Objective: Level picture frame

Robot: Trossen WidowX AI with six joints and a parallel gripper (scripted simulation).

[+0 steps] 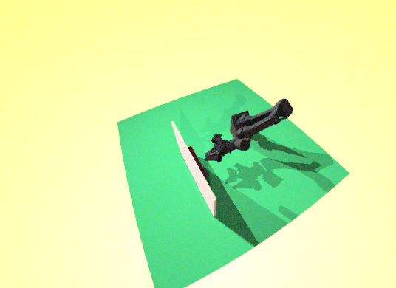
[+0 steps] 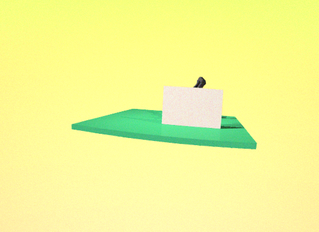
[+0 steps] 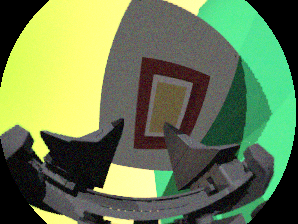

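Right now my gripper tip is 60 mm short of the picture frame, 10 mm to the left of it and 50 mm above it. The rest, counted from my gripper tip: wall panel: 70 mm ahead, 60 mm below.
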